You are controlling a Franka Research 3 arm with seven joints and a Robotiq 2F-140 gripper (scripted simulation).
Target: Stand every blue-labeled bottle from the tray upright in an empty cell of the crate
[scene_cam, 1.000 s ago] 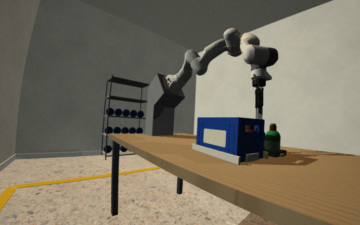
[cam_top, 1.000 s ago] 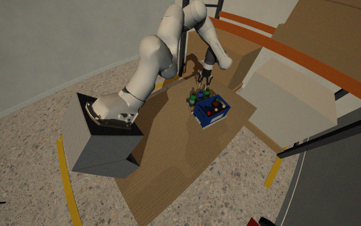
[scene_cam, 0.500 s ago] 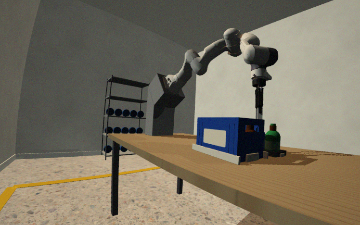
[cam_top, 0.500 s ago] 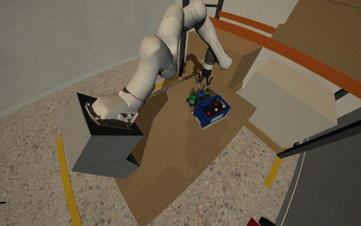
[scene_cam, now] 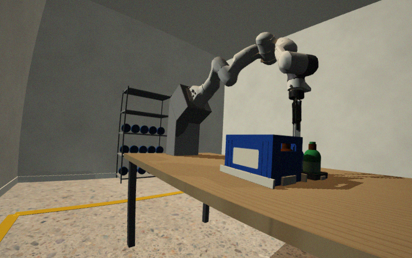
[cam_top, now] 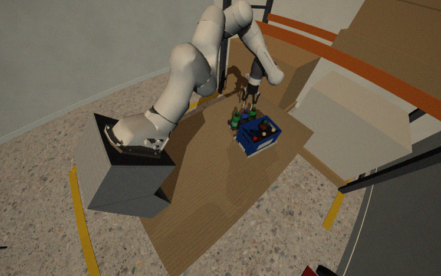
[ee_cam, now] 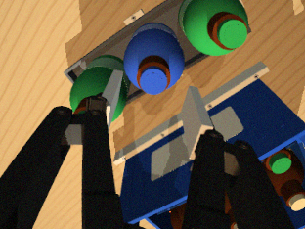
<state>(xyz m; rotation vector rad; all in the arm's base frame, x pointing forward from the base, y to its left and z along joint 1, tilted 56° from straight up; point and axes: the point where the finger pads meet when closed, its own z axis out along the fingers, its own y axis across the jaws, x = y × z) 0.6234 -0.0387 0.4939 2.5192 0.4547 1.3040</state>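
Now: hand 130 mm above the blue-labeled bottle. Round my hand: dark tray: 200 mm below; then crate: 190 mm to the right, 130 mm below, 120 mm behind.
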